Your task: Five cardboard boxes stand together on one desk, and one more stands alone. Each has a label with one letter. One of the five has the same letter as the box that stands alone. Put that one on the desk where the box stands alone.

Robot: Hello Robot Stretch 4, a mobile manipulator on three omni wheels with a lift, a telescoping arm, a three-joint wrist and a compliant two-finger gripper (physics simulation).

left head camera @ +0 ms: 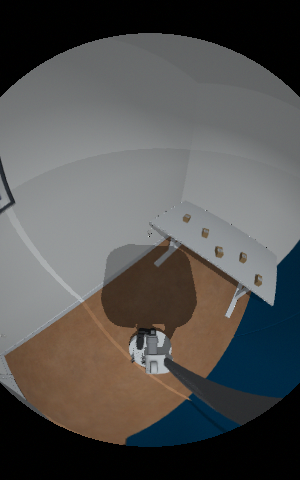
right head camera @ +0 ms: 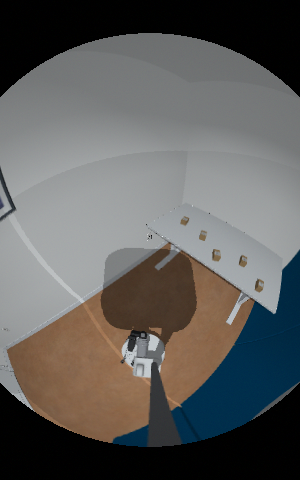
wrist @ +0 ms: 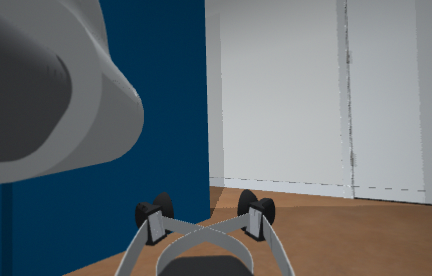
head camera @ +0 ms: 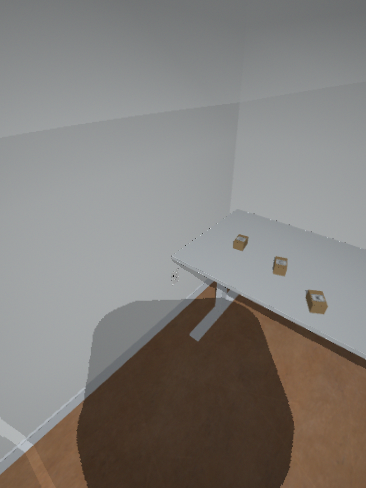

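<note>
Several small cardboard boxes stand apart on one white desk. In the head camera view, one box is near the far left end, a second box stands right of it and a third box is closer to the front edge. Their top labels show dark marks too small to read. The box at the desk's right end shows in both side head views. The box that stands alone cannot be made out. My gripper is open and empty, low over the floor, away from the desk.
A tall blue partition stands right of the desk and fills the wrist view's left half. Grey walls meet behind the desk. White desk legs reach the floor. A framed picture edge is at far left.
</note>
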